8 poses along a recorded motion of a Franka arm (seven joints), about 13 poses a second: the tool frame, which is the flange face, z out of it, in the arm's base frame.
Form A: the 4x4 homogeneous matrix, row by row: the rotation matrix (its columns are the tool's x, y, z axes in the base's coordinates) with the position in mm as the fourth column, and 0 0 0 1 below. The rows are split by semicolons.
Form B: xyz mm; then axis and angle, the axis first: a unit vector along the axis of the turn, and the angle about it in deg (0 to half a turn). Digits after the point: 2 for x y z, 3 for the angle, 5 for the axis.
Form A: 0.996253 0.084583 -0.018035 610.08; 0.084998 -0.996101 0.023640 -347.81; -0.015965 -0.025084 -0.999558 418.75; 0 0 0 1
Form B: 610.08 -347.81 418.75 -0.99906 -0.04244 0.00851 178.603
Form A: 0.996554 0.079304 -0.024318 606.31; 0.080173 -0.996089 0.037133 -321.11; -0.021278 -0.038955 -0.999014 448.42; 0 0 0 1
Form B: 606.31 -321.11 448.42 -0.99914 -0.03992 0.01141 177.818
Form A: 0.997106 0.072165 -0.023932 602.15; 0.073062 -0.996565 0.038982 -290.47; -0.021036 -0.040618 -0.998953 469.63; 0 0 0 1
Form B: 602.15 -290.47 469.63 -0.99928 -0.03635 0.01125 177.717
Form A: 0.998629 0.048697 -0.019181 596.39; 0.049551 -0.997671 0.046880 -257.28; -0.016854 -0.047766 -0.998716 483.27; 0 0 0 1
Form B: 596.39 -257.28 483.27 -0.99966 -0.02458 0.00902 177.287
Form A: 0.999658 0.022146 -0.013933 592.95; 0.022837 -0.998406 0.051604 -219.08; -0.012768 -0.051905 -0.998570 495.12; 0 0 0 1
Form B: 592.95 -219.08 495.12 -0.99991 -0.01125 0.00668 177.033
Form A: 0.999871 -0.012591 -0.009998 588.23; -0.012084 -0.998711 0.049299 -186.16; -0.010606 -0.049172 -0.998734 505.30; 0 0 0 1
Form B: 588.23 -186.16 505.30 -0.99997 0.00617 0.00515 177.178
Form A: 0.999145 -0.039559 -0.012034 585.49; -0.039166 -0.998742 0.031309 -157.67; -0.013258 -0.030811 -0.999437 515.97; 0 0 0 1
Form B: 585.49 -157.67 515.97 -0.99979 0.01969 0.00633 178.220
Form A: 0.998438 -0.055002 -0.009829 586.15; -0.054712 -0.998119 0.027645 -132.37; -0.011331 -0.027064 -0.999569 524.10; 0 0 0 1
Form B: 586.15 -132.37 524.10 -0.99961 0.02744 0.00529 178.432
